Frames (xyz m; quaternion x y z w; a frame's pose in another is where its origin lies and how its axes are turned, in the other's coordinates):
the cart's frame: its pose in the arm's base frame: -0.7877 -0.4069 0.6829 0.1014 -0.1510 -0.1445 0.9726
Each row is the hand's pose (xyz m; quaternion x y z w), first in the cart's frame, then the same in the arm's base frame.
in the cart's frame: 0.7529 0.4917 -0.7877 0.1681 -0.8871 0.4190 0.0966
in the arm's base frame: 0.2771 -0.0595 0.2649 -0.0182 -0.9442 0.3290 0.0035
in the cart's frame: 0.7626 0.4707 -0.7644 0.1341 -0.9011 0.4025 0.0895
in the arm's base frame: 0.2731 -0.0858 0.2841 0.0515 0.9502 -0.3074 0.0045
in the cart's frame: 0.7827 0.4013 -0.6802 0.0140 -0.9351 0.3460 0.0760
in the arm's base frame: 0.2469 -0.1701 0.3514 0.1660 0.9581 -0.2328 0.0187
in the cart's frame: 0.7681 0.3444 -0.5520 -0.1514 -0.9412 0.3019 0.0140
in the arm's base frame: 0.1779 -0.2386 0.4535 0.3274 0.9262 -0.1733 0.0695
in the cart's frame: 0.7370 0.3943 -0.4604 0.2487 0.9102 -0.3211 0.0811
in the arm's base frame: 0.1324 -0.1962 0.5428 0.4301 0.8697 -0.1942 0.1447
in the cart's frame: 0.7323 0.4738 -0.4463 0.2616 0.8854 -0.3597 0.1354
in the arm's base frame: 0.1435 -0.1224 0.5739 0.4504 0.8394 -0.2401 0.1869
